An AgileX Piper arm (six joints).
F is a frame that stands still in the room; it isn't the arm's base.
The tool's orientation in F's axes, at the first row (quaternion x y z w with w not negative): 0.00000 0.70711 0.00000 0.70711
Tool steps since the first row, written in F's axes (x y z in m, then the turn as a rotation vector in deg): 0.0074 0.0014 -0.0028 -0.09 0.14 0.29; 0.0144 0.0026 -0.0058 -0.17 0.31 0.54; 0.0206 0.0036 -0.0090 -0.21 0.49 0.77; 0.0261 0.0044 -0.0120 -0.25 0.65 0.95; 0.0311 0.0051 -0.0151 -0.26 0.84 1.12; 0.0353 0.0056 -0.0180 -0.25 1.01 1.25
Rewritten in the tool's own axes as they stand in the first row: 0.0028 0.0014 0.0074 -0.29 0.14 -0.09; 0.0058 0.0026 0.0144 -0.54 0.31 -0.17; 0.0090 0.0036 0.0206 -0.77 0.49 -0.21; 0.0120 0.0044 0.0261 -0.95 0.65 -0.25; 0.0151 0.0051 0.0311 -1.12 0.84 -0.26; 0.0180 0.0056 0.0353 -1.25 1.01 -0.25
